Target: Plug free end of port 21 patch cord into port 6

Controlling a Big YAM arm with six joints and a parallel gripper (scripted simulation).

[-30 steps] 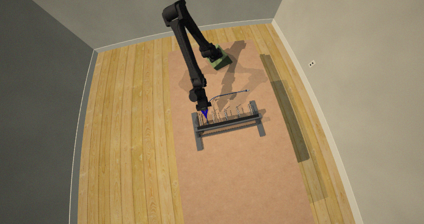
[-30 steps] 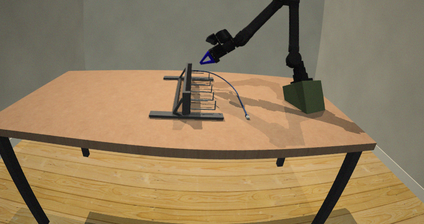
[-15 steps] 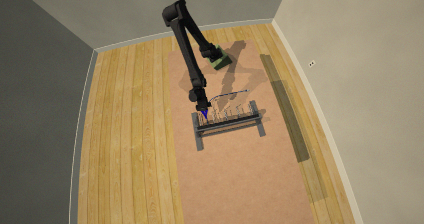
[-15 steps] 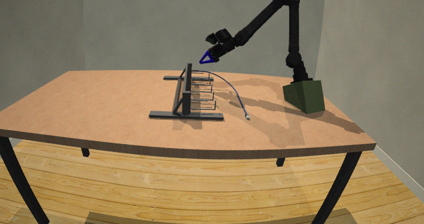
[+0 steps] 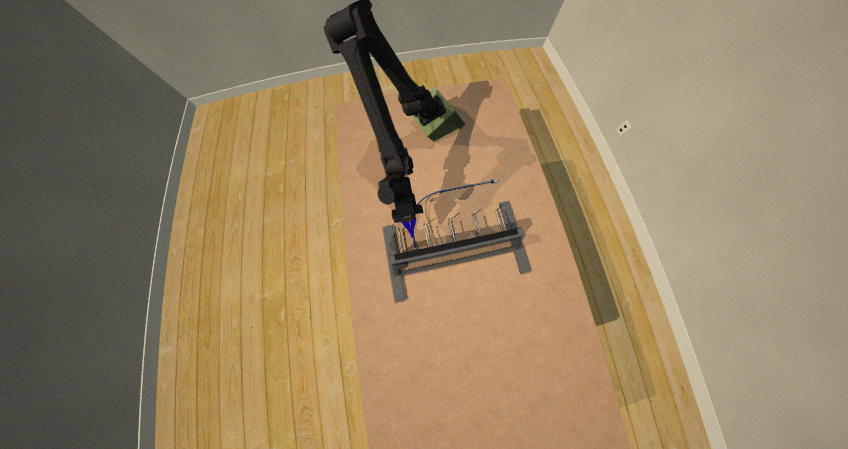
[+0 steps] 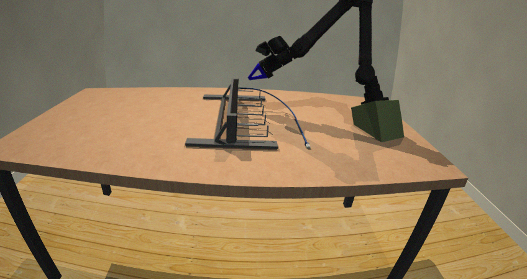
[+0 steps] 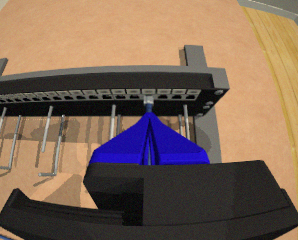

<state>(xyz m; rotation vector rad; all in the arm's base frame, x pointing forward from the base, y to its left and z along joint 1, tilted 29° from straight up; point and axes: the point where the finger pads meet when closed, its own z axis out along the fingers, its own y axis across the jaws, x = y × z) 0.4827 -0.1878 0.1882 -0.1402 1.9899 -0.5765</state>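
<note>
Right now my hand is 42 cm to the right of the plug, 12 cm past it and 12 cm above it.
</note>
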